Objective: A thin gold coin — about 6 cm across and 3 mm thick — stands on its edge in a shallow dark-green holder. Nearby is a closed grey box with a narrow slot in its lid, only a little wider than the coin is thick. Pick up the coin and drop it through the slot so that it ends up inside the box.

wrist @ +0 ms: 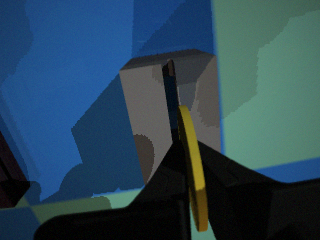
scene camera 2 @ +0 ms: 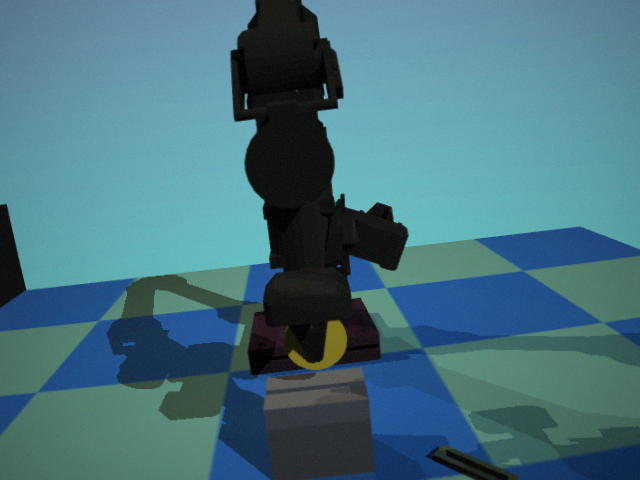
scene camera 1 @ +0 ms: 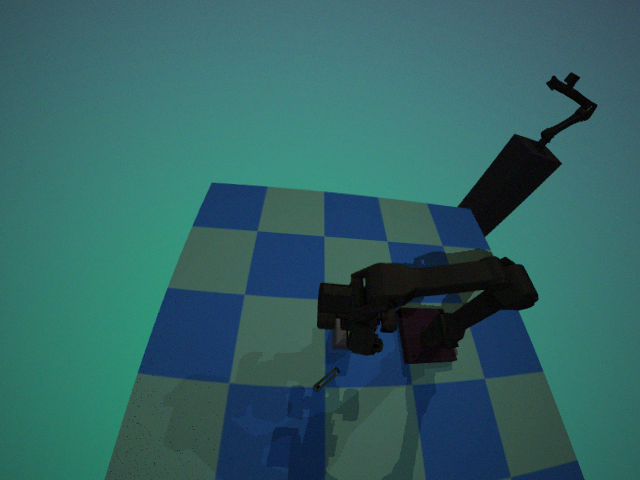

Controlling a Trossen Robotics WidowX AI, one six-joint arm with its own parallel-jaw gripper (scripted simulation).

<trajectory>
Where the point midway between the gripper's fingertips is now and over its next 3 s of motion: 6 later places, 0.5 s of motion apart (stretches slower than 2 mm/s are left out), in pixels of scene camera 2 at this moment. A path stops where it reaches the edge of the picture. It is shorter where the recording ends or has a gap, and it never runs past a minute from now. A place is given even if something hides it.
The gripper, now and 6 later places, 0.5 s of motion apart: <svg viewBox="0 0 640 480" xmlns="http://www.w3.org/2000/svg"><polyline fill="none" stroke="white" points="316,359 316,359 311,358 311,366 312,373 312,368 305,317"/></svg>
</trajectory>
